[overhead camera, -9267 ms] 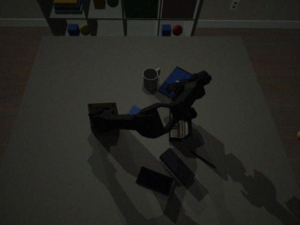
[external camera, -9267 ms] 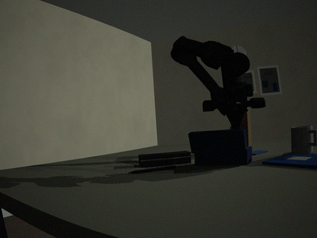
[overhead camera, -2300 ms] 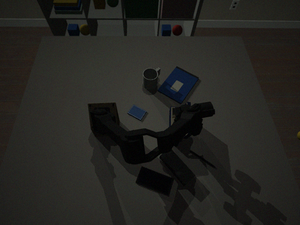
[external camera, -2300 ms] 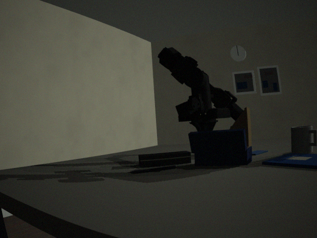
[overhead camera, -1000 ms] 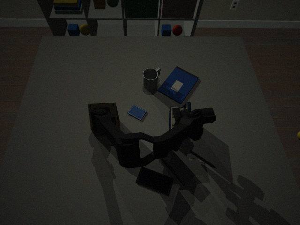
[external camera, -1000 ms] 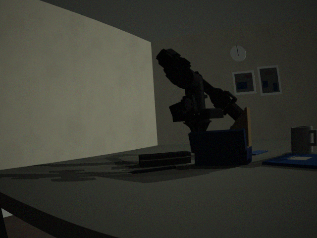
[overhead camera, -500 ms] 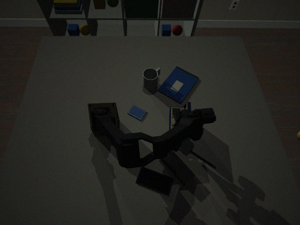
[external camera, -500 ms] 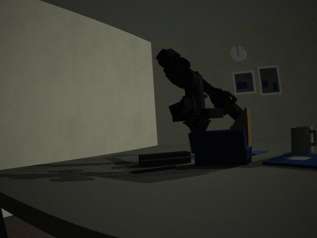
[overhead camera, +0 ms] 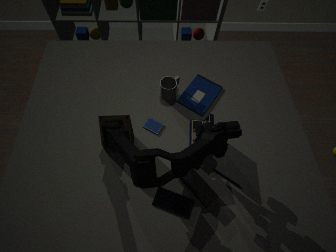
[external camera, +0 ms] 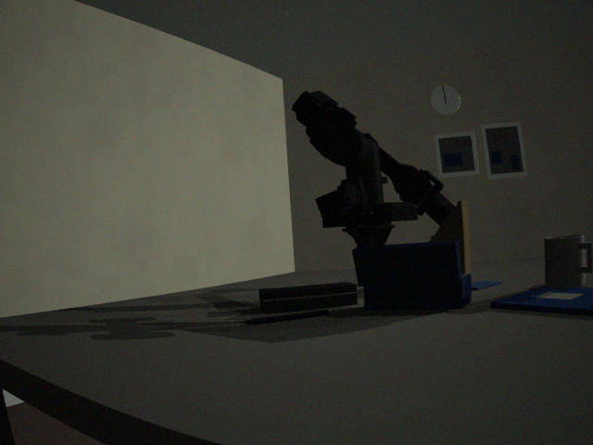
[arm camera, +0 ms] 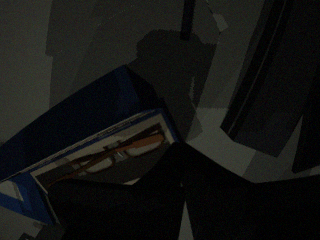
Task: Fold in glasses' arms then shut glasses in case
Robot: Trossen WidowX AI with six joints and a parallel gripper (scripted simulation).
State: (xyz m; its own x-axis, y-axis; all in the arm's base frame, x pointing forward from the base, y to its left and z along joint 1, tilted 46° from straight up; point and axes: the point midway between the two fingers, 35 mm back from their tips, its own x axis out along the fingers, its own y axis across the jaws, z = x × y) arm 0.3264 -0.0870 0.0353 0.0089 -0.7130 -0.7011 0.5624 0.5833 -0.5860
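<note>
The glasses case lid lies 60 mm ahead of my hand, 80 mm to the left of it and 20 mm below it. From my hand the other things lie so: long dark box (10 mm behind, 120 mm to the right, 80 mm below); then blue glasses case (30 mm ahead, 80 mm to the left, 50 mm below); then small blue card (180 mm behind, 170 mm to the left, 90 mm below).
</note>
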